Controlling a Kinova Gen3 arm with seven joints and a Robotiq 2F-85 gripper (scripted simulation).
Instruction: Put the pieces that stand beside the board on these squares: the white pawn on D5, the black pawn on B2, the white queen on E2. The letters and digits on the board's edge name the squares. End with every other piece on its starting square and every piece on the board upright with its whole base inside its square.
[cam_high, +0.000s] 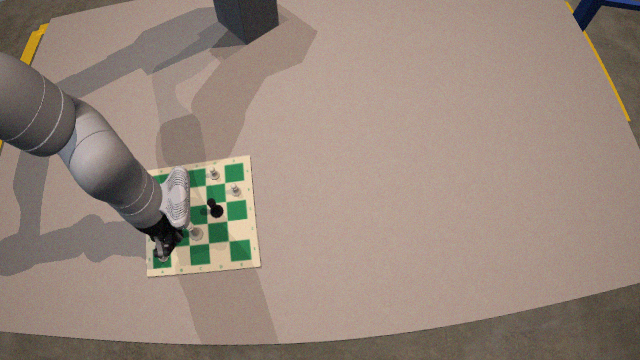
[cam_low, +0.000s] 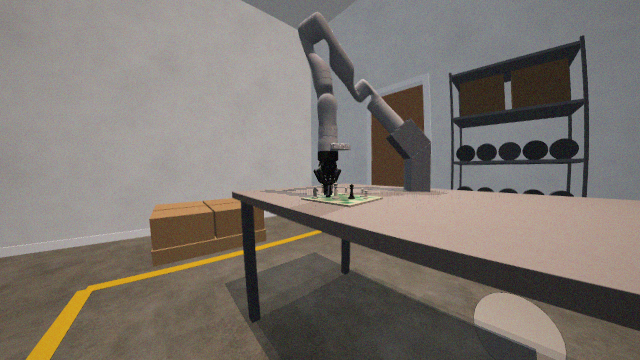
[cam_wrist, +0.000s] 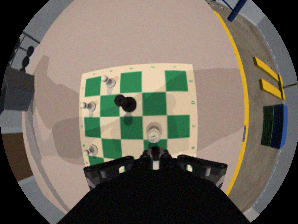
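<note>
Now: the black pawn 1 cm below my hand. Round my hand: tall black piece: 5 cm behind, 7 cm to the left; then cream chessboard: 4 cm behind, 3 cm to the left, 3 cm below.
</note>
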